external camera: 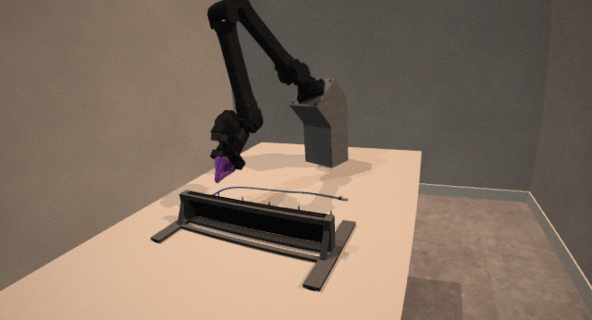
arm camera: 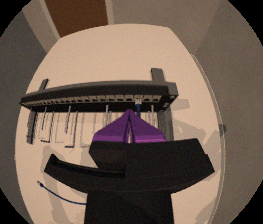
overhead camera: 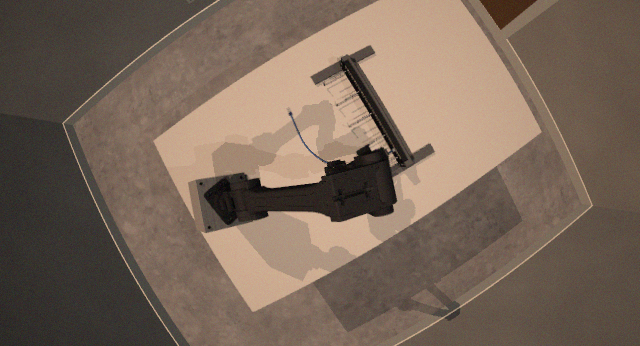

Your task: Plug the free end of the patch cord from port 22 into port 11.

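The plug lies 13 cm behind my hand, 39 cm to the left of it and 12 cm below it.
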